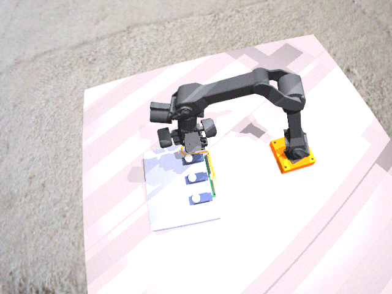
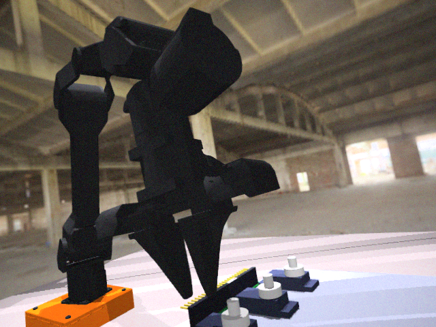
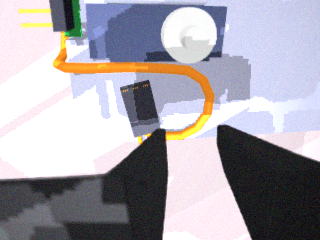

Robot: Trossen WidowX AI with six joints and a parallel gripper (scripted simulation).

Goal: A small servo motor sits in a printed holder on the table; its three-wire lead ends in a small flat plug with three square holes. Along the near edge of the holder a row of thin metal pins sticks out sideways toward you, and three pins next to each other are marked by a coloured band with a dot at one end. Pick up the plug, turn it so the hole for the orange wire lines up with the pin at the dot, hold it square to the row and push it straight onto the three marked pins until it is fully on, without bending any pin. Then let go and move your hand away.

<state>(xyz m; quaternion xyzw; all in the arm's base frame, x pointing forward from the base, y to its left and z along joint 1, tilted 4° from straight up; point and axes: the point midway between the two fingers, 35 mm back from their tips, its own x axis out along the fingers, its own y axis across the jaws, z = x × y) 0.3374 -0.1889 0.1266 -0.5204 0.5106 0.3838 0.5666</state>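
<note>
Now: gripper tip 20 mm past the white band, 140 mm to the right of it and 30 mm above it. Round my gripper tip: black pin header (30 mm behind, 130 mm to the left, 40 mm below); then red dot (20 mm behind, 140 mm to the left, 30 mm below); then pale holder plate (130 mm ahead, 90 mm to the left, 80 mm below).
</note>
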